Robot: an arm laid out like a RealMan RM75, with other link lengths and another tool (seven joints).
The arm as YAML. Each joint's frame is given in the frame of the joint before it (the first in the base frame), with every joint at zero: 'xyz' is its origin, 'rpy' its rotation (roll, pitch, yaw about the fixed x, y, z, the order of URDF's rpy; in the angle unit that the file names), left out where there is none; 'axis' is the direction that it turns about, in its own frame. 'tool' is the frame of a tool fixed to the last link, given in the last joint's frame.
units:
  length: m
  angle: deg
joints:
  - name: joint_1
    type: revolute
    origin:
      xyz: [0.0, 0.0, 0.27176]
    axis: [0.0, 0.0, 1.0]
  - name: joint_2
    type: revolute
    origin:
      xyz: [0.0, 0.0, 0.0]
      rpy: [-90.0, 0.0, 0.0]
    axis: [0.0, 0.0, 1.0]
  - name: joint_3
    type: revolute
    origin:
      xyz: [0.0, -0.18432, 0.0]
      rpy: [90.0, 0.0, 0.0]
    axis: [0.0, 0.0, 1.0]
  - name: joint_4
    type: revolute
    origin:
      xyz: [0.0, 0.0, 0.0]
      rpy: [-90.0, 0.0, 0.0]
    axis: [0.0, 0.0, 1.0]
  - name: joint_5
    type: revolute
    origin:
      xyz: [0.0, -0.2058, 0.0]
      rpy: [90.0, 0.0, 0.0]
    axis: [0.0, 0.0, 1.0]
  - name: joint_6
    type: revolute
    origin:
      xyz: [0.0, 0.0, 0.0]
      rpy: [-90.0, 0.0, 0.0]
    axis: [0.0, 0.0, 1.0]
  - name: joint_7
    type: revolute
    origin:
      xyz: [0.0, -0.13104, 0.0]
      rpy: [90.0, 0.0, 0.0]
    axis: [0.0, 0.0, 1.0]
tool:
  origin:
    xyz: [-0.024, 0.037, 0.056]
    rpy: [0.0, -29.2, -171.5]
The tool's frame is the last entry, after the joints.
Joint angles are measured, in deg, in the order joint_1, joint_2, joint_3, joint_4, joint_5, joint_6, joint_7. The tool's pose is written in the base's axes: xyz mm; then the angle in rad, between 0 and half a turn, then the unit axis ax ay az. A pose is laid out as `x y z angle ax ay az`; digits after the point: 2 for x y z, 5 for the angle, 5 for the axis.
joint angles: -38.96 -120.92 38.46 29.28 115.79 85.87 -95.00
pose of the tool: -141.23 276.94 -15.28 2.11890 -0.28314 0.94739 0.14928
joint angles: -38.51 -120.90 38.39 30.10 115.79 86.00 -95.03
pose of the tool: -143.01 277.83 -12.94 2.12012 -0.28002 0.94748 0.15451
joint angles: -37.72 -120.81 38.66 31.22 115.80 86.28 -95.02
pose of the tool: -146.48 277.66 -10.08 2.12651 -0.27547 0.94803 0.15923
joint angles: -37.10 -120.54 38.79 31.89 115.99 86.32 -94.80
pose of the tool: -150.88 277.87 -7.65 2.13660 -0.27082 0.94842 0.16481
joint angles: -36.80 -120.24 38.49 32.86 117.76 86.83 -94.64
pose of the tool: -156.86 276.49 -5.26 2.16504 -0.26223 0.95106 0.16344
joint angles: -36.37 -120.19 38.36 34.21 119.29 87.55 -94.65
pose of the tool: -161.45 274.47 -2.89 2.18916 -0.25443 0.95366 0.16059
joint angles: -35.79 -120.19 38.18 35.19 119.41 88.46 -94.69
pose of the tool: -162.81 272.85 0.30 2.18794 -0.25205 0.95437 0.16015
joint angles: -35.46 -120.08 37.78 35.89 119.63 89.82 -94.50
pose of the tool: -163.21 270.41 3.83 2.18330 -0.24808 0.95622 0.15523
